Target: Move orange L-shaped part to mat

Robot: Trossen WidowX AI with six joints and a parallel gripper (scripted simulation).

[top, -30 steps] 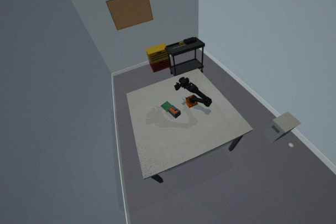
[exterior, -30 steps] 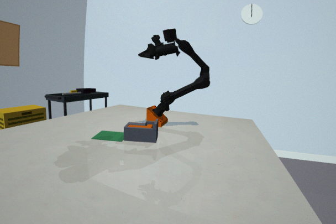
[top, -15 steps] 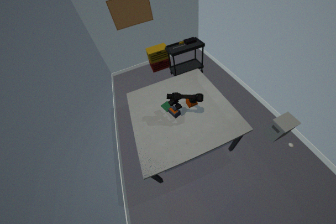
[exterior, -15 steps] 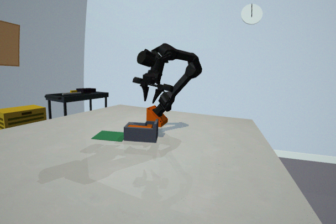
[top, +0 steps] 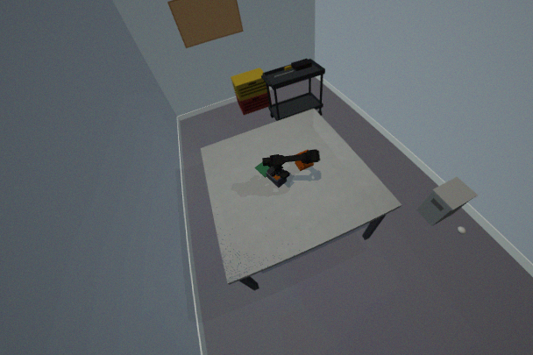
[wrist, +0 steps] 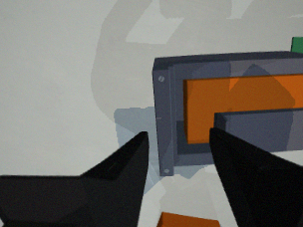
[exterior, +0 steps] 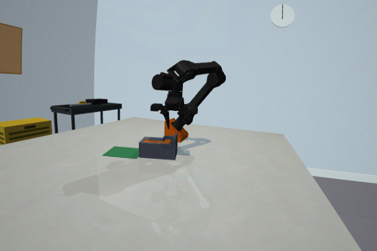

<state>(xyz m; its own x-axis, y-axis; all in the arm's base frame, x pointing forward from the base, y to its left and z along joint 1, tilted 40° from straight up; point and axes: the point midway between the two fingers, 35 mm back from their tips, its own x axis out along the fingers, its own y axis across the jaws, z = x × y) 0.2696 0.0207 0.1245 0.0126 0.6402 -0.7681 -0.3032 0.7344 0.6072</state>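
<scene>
Now: the orange L-shaped part 10 mm ahead of my gripper tip, 50 mm to the right of it and 70 mm below it. From my gripper tip the other things lie so: green mat (50 mm ahead, 210 mm to the right, 130 mm below).
</scene>
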